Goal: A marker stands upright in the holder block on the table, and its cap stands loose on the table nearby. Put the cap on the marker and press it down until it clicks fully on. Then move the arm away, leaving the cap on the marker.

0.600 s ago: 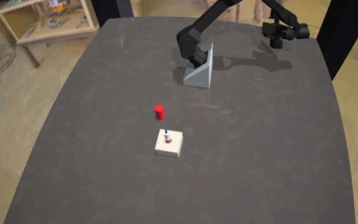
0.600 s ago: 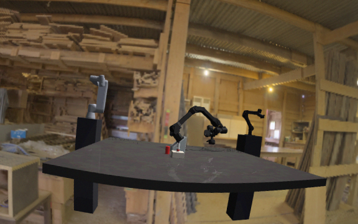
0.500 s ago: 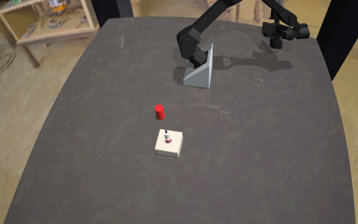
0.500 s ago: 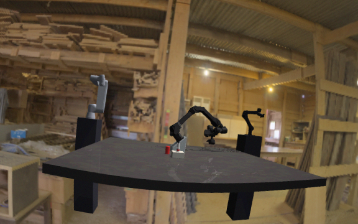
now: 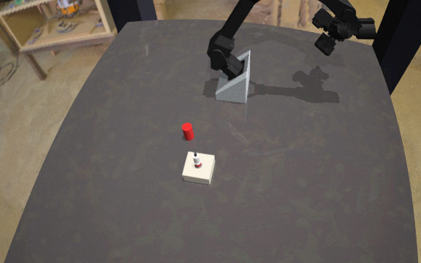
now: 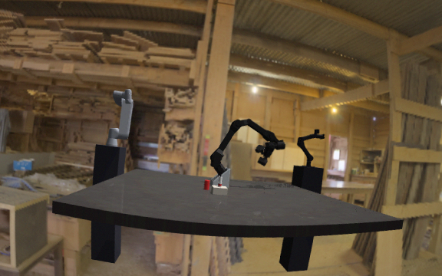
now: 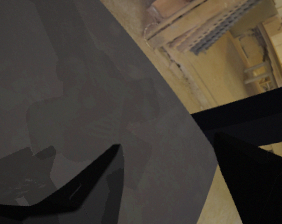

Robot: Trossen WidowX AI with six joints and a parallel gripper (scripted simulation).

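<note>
The red cap is 440 mm to the right of my gripper tip, 400 mm ahead of it and 150 mm below it. The rest, counted from my gripper tip: holder block: 510 mm ahead, 390 mm to the right, 160 mm below.
</note>
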